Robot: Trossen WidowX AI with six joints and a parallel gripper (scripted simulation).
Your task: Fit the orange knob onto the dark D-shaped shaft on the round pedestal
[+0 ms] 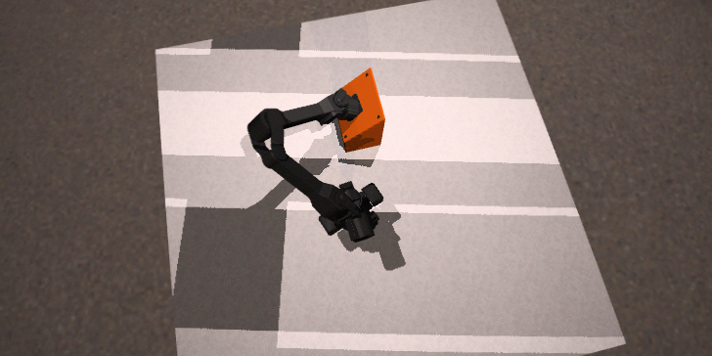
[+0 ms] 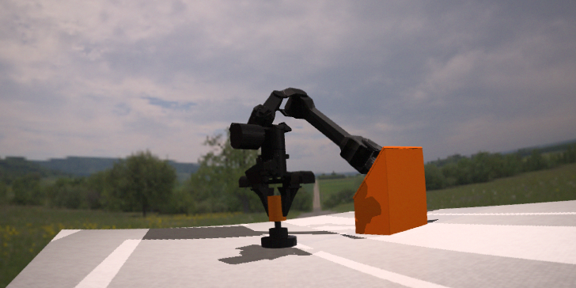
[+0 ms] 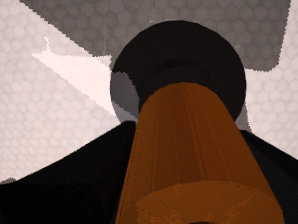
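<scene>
The orange knob is 20 mm above my gripper tip. Round my gripper tip: dark pedestal with shaft 40 mm below.
</scene>
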